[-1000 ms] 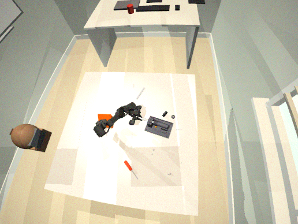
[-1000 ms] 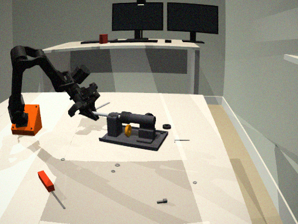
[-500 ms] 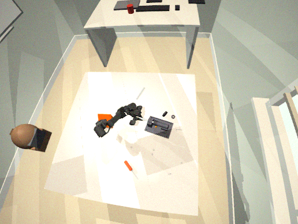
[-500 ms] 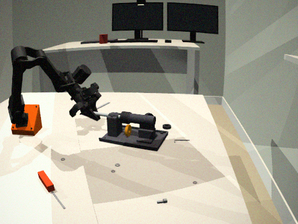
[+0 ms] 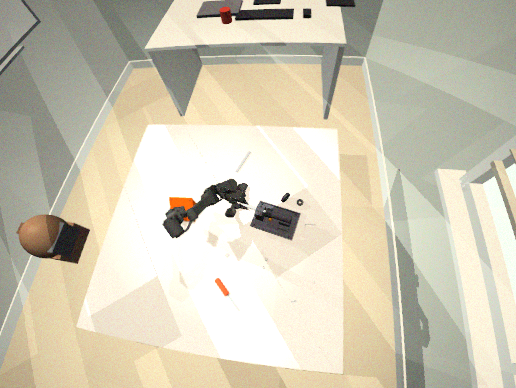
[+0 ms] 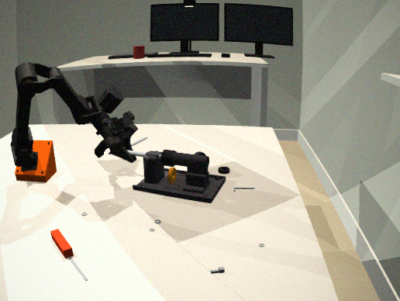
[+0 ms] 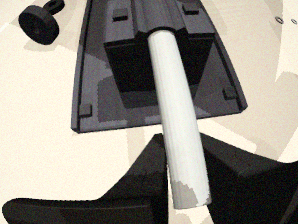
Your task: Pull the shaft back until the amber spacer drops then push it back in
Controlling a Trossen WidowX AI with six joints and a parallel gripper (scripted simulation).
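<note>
My gripper tip is 50 mm short of the grey shaft, 20 mm to the left of it and 20 mm below it. Also, from my gripper tip: amber spacer (110 mm ahead, 50 mm to the right, 30 mm below); then hex key (300 mm ahead, 100 mm to the right, 50 mm below); then dark fixture (140 mm ahead, 60 mm to the right, 10 mm below).
</note>
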